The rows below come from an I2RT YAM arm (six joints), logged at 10 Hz.
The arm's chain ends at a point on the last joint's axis. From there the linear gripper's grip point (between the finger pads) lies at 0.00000 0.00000 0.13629 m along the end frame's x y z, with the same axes.
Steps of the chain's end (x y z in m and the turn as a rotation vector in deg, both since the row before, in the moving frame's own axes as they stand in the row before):
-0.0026, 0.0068, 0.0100, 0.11, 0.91, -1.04
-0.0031, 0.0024, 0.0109, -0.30, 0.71, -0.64
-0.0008, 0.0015, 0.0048, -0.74, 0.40, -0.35
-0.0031, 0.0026, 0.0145, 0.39, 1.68, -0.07
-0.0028, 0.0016, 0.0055, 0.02, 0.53, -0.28
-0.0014, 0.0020, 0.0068, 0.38, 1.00, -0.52
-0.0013, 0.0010, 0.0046, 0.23, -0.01, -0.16
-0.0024, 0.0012, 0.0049, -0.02, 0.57, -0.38
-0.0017, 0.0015, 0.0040, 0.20, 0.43, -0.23
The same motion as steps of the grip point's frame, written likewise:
-0.0004, 0.0065, 0.0100, 0.11, 0.91, -1.04
-0.0014, 0.0031, 0.0109, -0.30, 0.71, -0.64
0.0002, 0.0033, 0.0048, -0.74, 0.40, -0.35
0.0009, 0.0017, 0.0144, 0.39, 1.68, -0.07
-0.0015, 0.0015, 0.0055, 0.02, 0.53, -0.28
0.0010, 0.0011, 0.0068, 0.38, 1.00, -0.52
-0.0013, 0.0005, 0.0046, 0.23, -0.01, -0.16
-0.0010, 0.0012, 0.0049, -0.02, 0.57, -0.38
-0.0007, 0.0010, 0.0040, 0.20, 0.43, -0.23

